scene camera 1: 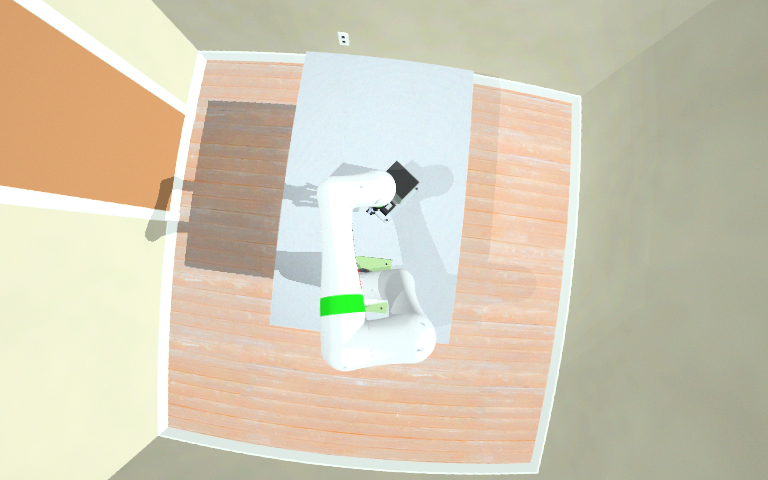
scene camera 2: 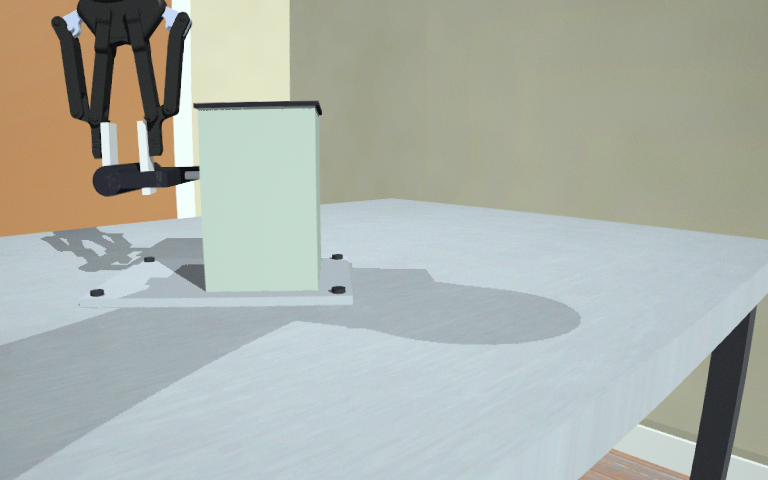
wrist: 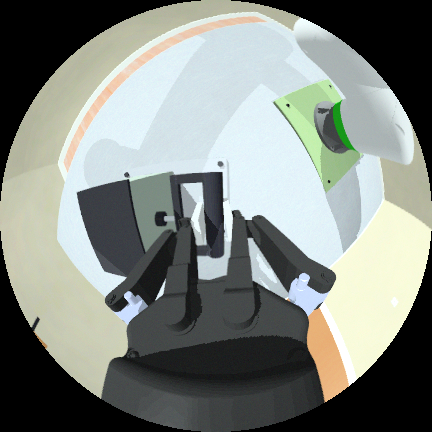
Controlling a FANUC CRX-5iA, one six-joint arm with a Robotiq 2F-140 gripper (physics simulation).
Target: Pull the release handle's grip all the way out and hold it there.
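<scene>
The release handle is a dark frame with a thick round grip [scene camera 2: 113, 182] [wrist: 214, 190] as its outer bar. It sits level at the side of a pale green upright housing [scene camera 2: 260, 198] [wrist: 151, 205] with a black lid [scene camera 1: 402, 180] [wrist: 107, 220]. A short stretch of light rod [scene camera 2: 192, 175] shows between the frame and the housing in scene camera 2. My gripper [scene camera 2: 128, 174] [wrist: 213, 209] points down and is shut on the grip, one pale pad on each side, the inner one through the frame's opening. The arm partly hides the handle in scene camera 1.
The housing stands on a bolted light plate [scene camera 2: 226, 298] [wrist: 225, 177] on the pale table [scene camera 1: 385, 113] [scene camera 2: 424, 396]. A small black knob [wrist: 160, 218] sits beside the frame. The arm's green mounting plate [scene camera 1: 378, 263] [wrist: 300, 100] and white base links are toward the table's other end.
</scene>
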